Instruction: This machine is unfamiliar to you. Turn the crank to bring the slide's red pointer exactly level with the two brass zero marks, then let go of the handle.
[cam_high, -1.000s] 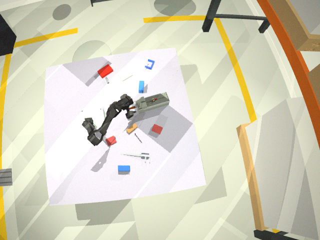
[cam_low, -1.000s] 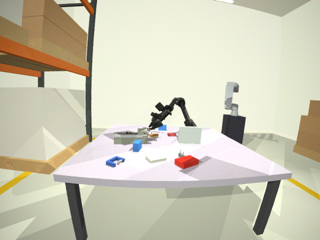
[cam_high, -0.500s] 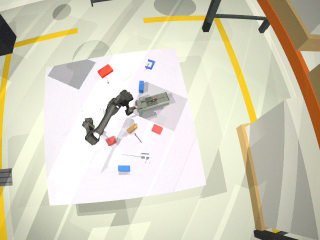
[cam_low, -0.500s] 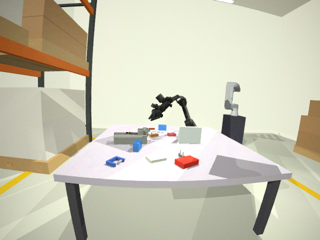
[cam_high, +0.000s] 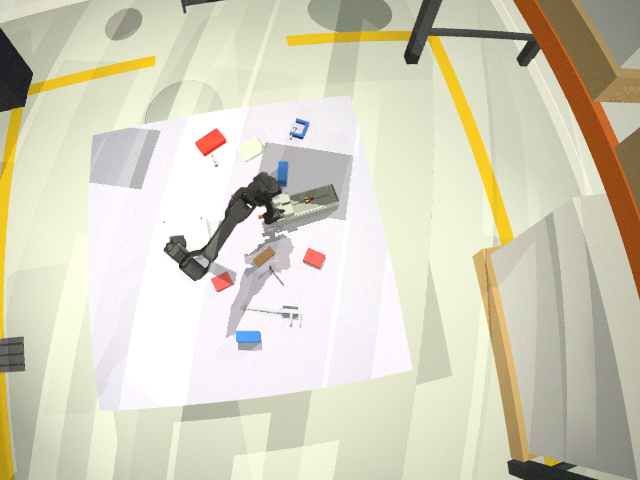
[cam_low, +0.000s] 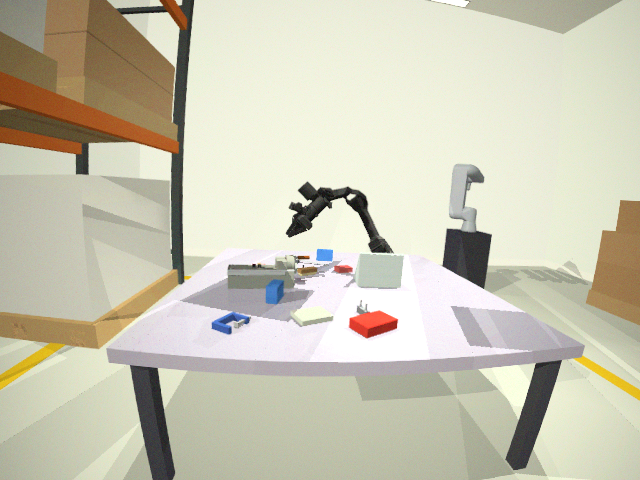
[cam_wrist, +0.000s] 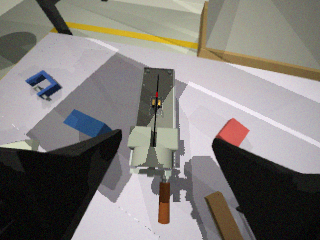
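My gripper tip is now 7 cm past the orange-brown crank handle, 2 cm to the left of it and 9 cm above it. From my gripper tip the other things lie so: red pointer: 13 cm ahead, 4 cm to the left, 12 cm below; crank: 6 cm behind, 1 cm to the right, 10 cm below; brown block: 9 cm behind, 16 cm to the right, 19 cm below.
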